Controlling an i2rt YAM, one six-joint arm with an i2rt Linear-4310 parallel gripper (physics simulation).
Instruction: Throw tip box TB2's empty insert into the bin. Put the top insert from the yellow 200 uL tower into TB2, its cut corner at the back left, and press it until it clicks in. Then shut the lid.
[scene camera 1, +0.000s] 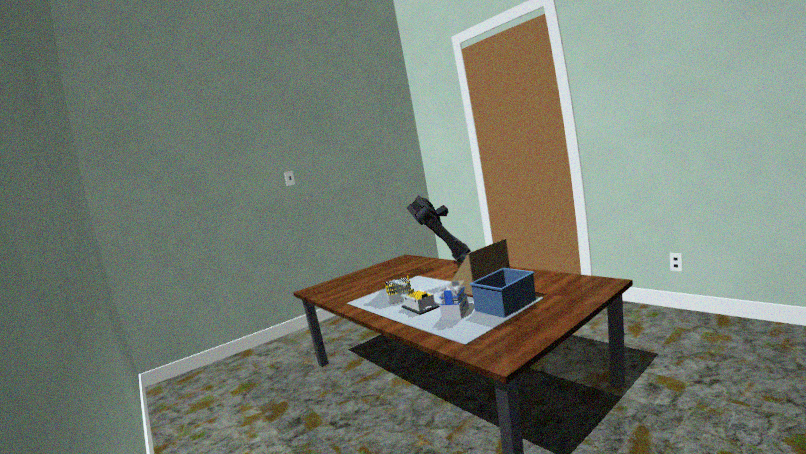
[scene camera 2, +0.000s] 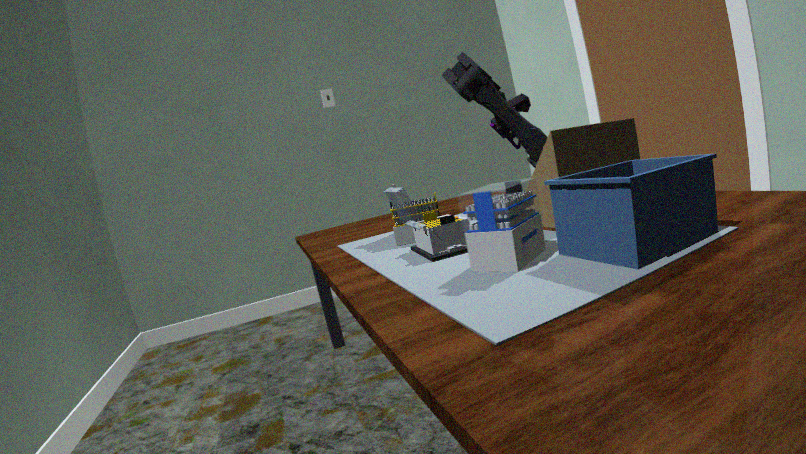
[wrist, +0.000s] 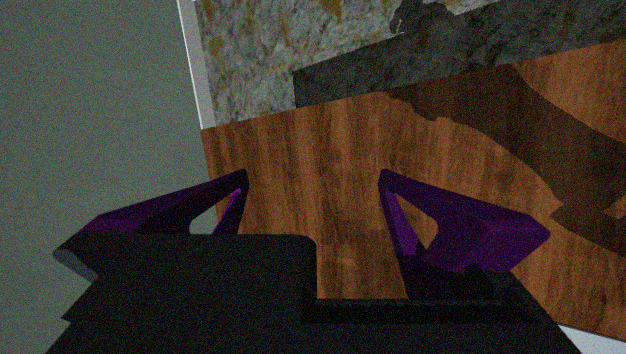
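The yellow tower (scene camera 1: 398, 286) (scene camera 2: 416, 215), with stacked yellow layers, stands at the mat's far left. A pale tip box (scene camera 1: 418, 303) (scene camera 2: 442, 237) with a yellow top and a dark base stands right of it; I cannot read a label that marks it as TB2. A taller pale box with blue layers (scene camera 1: 451, 307) (scene camera 2: 491, 250) stands further right. The blue bin (scene camera 1: 489, 298) (scene camera 2: 592, 225) is at the right; its floor is hidden. My gripper (wrist: 313, 176) (scene camera 2: 452, 66) is open and empty, high above the table, far from the boxes. No boxes show in the wrist view.
A brown upright board (scene camera 1: 489, 263) (scene camera 2: 597, 147) stands behind the bin, beside the arm. A pale mat (scene camera 1: 465, 333) (scene camera 2: 496, 324) lies under the boxes and bin on the wooden table (scene camera 1: 555, 327) (scene camera 2: 648, 372) (wrist: 320, 150). The grey wall (wrist: 90, 110) is beyond the table's edge.
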